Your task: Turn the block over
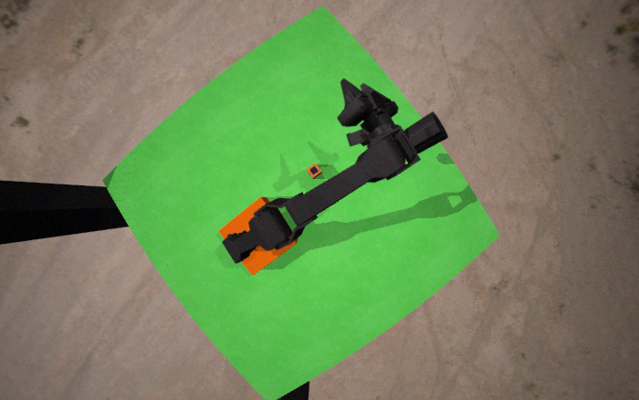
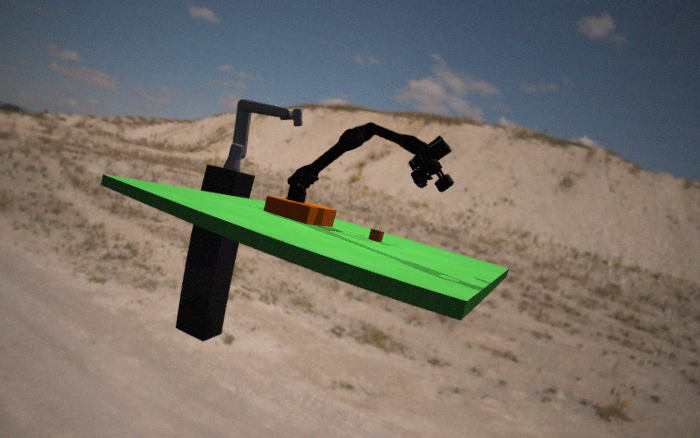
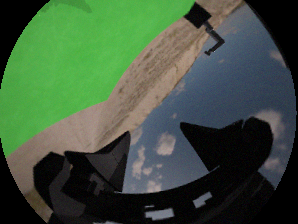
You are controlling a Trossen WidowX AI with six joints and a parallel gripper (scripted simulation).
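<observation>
Now: gripper tip 290 mm above the block, 180 mm past it and 30 mm to the left of it.
</observation>
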